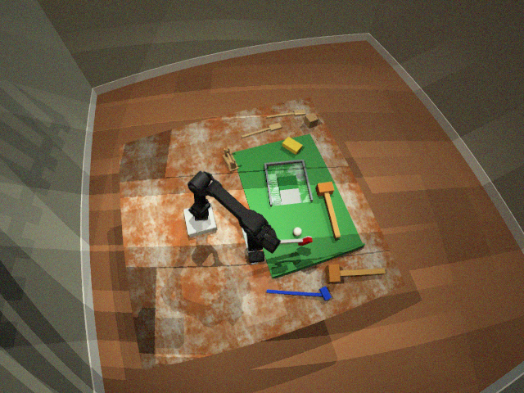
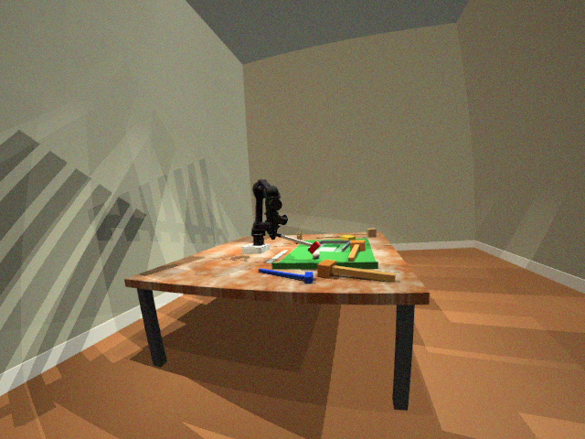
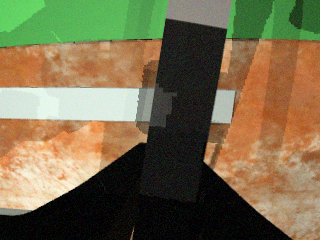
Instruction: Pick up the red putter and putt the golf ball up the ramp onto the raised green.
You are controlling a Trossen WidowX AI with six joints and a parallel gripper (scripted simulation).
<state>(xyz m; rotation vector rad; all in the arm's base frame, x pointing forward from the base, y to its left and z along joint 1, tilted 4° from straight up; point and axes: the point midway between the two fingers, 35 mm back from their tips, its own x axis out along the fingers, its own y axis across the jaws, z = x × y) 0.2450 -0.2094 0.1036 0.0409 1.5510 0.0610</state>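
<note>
The white strip is 30 mm behind my gripper tip, 90 mm to the left of it and 110 mm below it. From my gripper tip the other things lie so: blue putter (180 mm ahead, 220 mm to the right, 100 mm below); then white golf ball (210 mm ahead, 70 mm to the left, 90 mm below); then red putter (120 mm ahead, 10 mm to the left).
</note>
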